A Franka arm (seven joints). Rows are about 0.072 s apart.
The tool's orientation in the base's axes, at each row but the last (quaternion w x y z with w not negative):
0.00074, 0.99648, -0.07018, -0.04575
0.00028, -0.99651, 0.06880, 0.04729
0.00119, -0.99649, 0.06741, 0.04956
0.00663, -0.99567, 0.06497, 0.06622
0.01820, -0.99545, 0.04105, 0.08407
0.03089, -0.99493, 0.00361, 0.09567
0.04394, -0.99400, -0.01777, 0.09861
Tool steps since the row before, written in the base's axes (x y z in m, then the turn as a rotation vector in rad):
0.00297, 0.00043, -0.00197, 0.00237, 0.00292, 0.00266
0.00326, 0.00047, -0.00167, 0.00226, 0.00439, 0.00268
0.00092, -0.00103, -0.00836, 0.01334, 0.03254, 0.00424
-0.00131, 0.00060, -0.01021, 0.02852, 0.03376, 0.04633
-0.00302, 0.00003, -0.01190, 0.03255, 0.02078, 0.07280
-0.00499, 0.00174, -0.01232, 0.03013, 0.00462, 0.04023
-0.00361, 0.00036, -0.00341, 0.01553, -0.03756, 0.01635
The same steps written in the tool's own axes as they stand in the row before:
0.00305, -0.00086, 0.00169, 0.00169, -0.00320, -0.00285
0.00331, -0.00092, 0.00136, 0.00137, -0.00464, -0.00285
0.00187, 0.00086, 0.00822, 0.00837, -0.03402, -0.00524
-0.00001, -0.00038, 0.01030, 0.01754, -0.03740, -0.04892
-0.00096, 0.00058, 0.01223, 0.01805, -0.02559, -0.07623
-0.00255, -0.00092, 0.01313, 0.02190, -0.00745, -0.04486
-0.00286, -0.00014, 0.00407, 0.01039, 0.03632, -0.02219

